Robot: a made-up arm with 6 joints.
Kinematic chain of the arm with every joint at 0, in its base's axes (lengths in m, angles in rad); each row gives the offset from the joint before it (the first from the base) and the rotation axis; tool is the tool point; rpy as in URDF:
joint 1: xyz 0 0 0.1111 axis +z
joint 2: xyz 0 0 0 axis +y
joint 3: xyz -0.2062 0 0.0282 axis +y
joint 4: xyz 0.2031 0 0.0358 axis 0.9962 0 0.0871
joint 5: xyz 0 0 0 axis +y
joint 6: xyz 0.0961 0 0.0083 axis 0.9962 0 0.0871
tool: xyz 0 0 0 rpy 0 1.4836 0
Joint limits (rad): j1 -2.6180..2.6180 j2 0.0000..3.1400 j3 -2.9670..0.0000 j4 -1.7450..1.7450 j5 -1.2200..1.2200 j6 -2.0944..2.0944
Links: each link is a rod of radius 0.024 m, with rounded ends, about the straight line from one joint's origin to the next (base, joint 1, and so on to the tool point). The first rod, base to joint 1, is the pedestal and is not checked.
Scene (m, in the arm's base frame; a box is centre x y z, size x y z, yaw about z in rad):
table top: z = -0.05
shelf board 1: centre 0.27 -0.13 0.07 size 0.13 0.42 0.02 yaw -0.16
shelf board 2: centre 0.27 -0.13 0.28 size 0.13 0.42 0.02 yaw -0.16
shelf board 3: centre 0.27 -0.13 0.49 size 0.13 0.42 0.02 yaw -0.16
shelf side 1: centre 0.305 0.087 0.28 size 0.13 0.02 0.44 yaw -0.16
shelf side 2: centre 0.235 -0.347 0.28 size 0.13 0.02 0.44 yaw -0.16
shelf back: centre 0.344 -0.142 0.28 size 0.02 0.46 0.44 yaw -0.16
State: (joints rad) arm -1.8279 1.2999 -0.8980 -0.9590 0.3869 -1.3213
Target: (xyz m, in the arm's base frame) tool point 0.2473 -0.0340 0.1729
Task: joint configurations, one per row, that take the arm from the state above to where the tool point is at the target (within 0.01 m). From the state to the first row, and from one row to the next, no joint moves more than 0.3 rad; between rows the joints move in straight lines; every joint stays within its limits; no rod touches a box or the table.
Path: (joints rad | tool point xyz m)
1: -1.5522 1.3101 -0.8636 -0.9665 0.3033 -1.3213 | -0.0191 -0.2535 0.2145
2: -1.2764 1.3204 -0.8293 -0.9741 0.2198 -1.3213 | 0.0570 -0.2482 0.2057
3: -1.0007 1.3306 -0.7949 -0.9816 0.1362 -1.3213 | 0.1279 -0.2199 0.1972
4: -0.7250 1.3408 -0.7606 -0.9892 0.0527 -1.3213 | 0.1868 -0.1713 0.1888
5: -0.4493 1.3511 -0.7262 -0.9967 -0.0309 -1.3213 | 0.2279 -0.1072 0.1807
6: -0.1735 1.3613 -0.6919 -1.0043 -0.1145 -1.3213 | 0.2473 -0.0340 0.1729

